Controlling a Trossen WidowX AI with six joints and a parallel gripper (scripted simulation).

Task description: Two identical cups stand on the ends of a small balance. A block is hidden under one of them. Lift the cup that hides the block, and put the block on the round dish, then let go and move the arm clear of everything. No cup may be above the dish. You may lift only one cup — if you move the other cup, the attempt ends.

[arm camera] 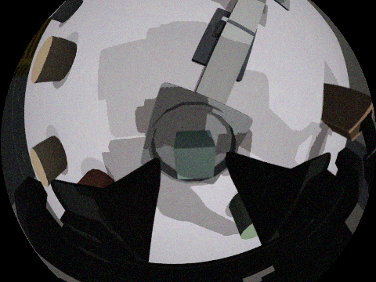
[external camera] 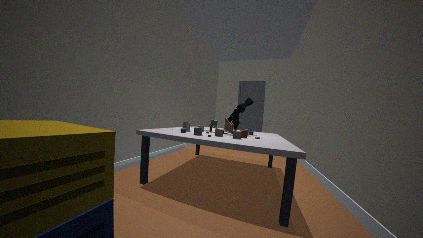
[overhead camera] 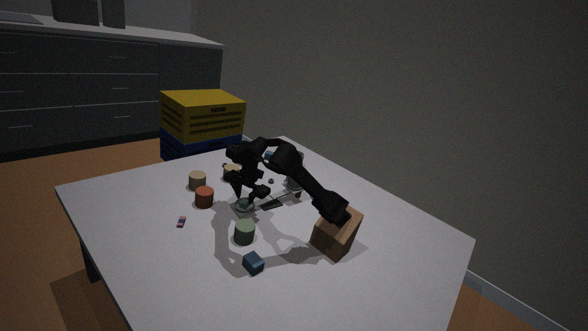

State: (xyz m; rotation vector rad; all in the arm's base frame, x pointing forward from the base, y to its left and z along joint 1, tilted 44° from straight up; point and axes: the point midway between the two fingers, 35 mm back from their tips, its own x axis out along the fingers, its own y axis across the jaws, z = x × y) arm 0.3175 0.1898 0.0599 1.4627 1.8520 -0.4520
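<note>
Right now my gripper tip is 39 cm to the left of the pale blue round dish, 8 cm past it and 5 cm above it. The rest, counted from my gripper tip: red-brown cylinder 13 cm ahead, 12 cm to the left, 2 cm below; balance 13 cm to the right, 1 cm below, 1 cm behind; cup 13 cm behind, 10 cm to the left, 2 cm below.
</note>
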